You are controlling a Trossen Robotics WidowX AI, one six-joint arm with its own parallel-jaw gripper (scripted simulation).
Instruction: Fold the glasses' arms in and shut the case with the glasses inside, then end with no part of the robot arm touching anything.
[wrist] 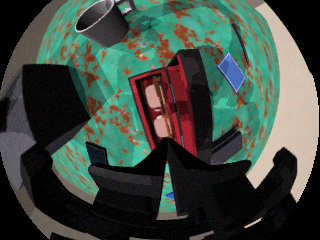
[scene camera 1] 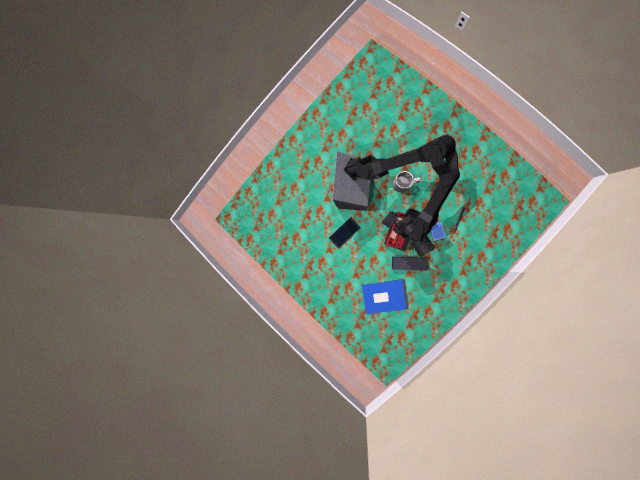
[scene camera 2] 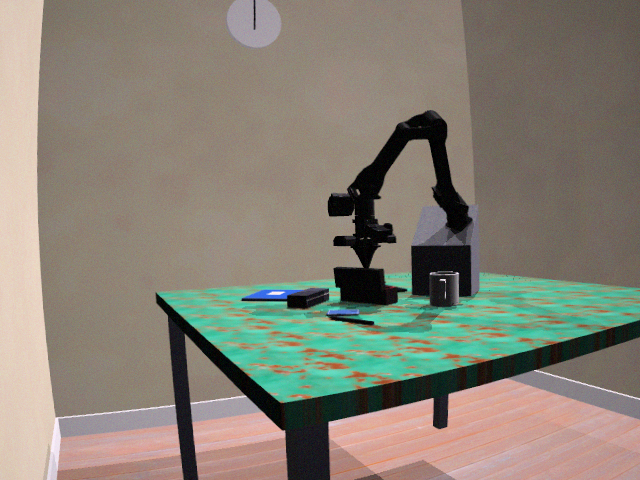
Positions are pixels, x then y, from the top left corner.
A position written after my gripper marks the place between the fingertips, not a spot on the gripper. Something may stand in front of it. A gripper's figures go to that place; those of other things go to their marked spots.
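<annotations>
I see my gripper (wrist: pixel 166 141) at 10 cm from the lens. There is a black box (wrist: pixel 225 147) here too, and it sits 24 cm from the lens.
</annotations>
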